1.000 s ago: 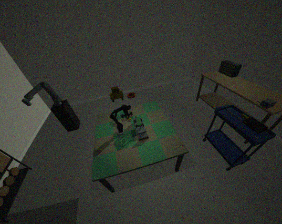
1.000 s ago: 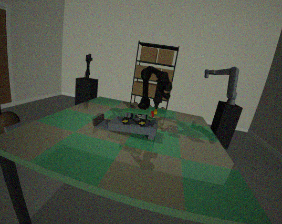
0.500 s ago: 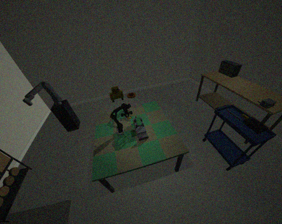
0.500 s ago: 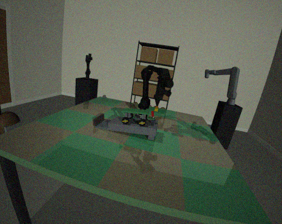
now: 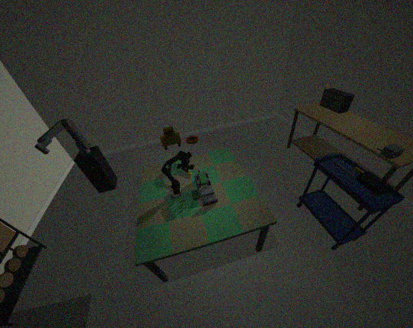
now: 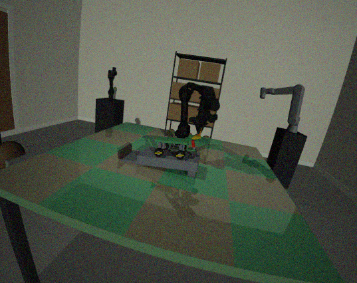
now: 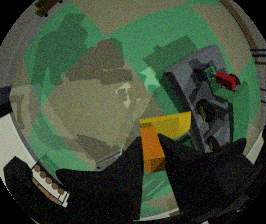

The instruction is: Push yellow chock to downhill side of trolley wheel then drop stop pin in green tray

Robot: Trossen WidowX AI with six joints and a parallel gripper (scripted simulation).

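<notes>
Now: the yellow chock 2 cm ahead of my gripper tip, 1 cm to the right of it and 1 cm below it. The rest, counted from my gripper tip: red-headed stop pin: 14 cm ahead, 1 cm to the right, 4 cm below; dark green tray: 3 cm ahead, 22 cm to the right, 18 cm below; grey ramp: 15 cm ahead, 13 cm to the right, 13 cm below.
</notes>
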